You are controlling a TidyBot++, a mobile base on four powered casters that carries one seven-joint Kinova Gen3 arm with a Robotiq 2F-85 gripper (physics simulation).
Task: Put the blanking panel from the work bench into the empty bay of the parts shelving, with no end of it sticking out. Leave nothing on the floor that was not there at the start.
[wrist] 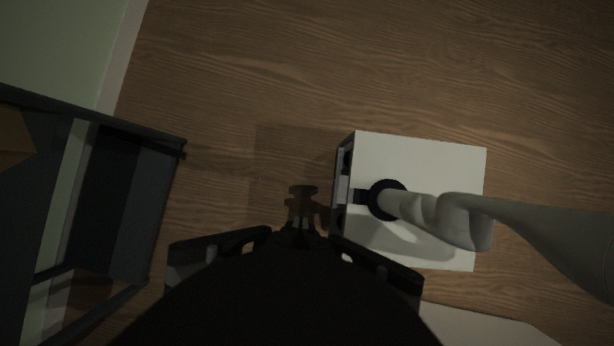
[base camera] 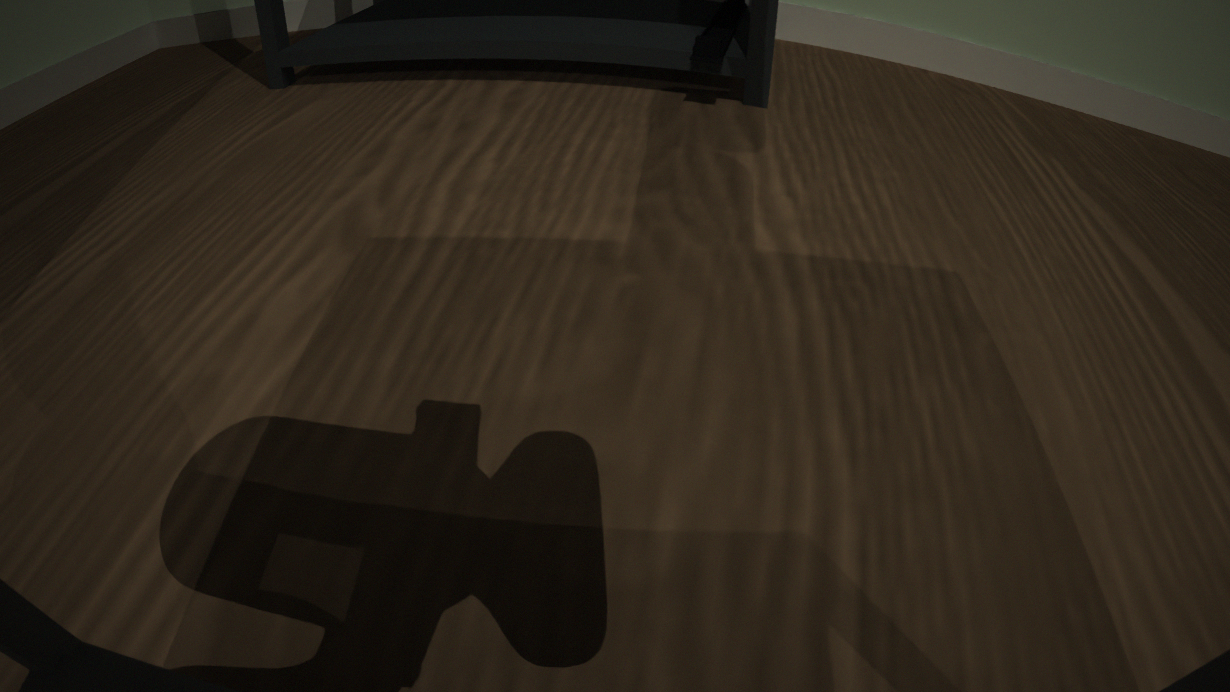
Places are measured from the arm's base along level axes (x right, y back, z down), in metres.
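Pixels of known places: gripper, fingertip midpoint: (wrist: 299,226); arm's base, link origin: (wrist: 389,200).
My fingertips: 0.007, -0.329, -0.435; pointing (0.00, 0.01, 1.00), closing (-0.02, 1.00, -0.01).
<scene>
Ahead of a thing's pixels: the offset from my fingertips to its top centre, as dx, dy, dz. "pt": to the spot under its first point.
The dark parts shelving (base camera: 754,60) (wrist: 150,134) stands at the top of the base camera view and at the left of the wrist view. A thin dark strip {+0.131, -0.921, +0.724} (base camera: 720,34) (wrist: 142,141) lies at one end of its low shelf. It may be the blanking panel, but it is too dark to be sure. In the wrist view its end shows slightly past the shelf's front edge, near the corner. My gripper (wrist: 299,226) is shut and empty, over the floor between the shelving and my white base. The work bench cannot be made out for certain.
My white mobile base (wrist: 420,155) and grey arm (wrist: 545,235) are right of the gripper. A brown box {pt +0.062, -0.798, +0.267} (wrist: 14,137) sits on the shelving at far left. A pale object (wrist: 480,325) shows at lower right. Green walls (base camera: 1075,51) (wrist: 55,45) stand behind the shelving.
</scene>
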